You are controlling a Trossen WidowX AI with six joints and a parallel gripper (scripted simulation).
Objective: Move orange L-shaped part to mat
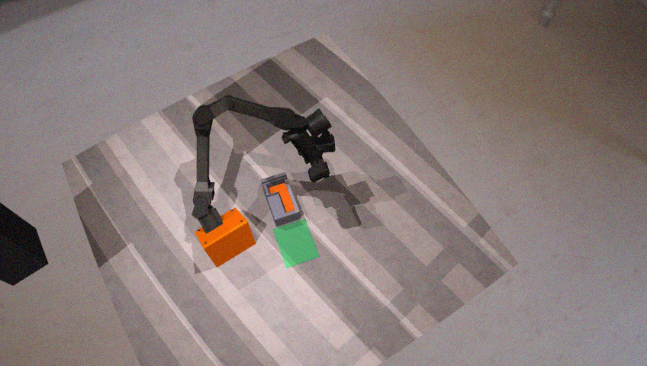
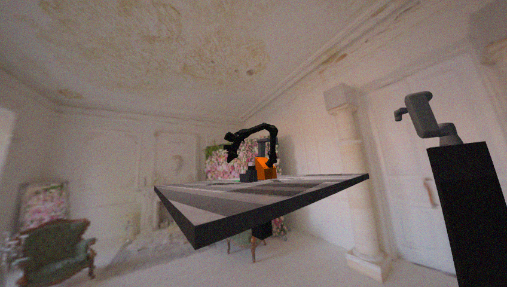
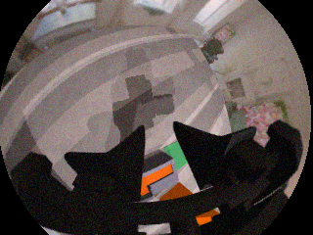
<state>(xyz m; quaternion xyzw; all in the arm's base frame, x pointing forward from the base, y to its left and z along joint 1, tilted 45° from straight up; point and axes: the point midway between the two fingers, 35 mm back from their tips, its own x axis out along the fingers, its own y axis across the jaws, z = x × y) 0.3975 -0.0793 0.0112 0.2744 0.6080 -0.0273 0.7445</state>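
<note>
Right now my gripper tip is 15 cm past the orange L-shaped part, 11 cm above it and 6 cm to the right of it. Also, from my gripper tip: green mat (19 cm behind, 17 cm below, 10 cm to the right).
</note>
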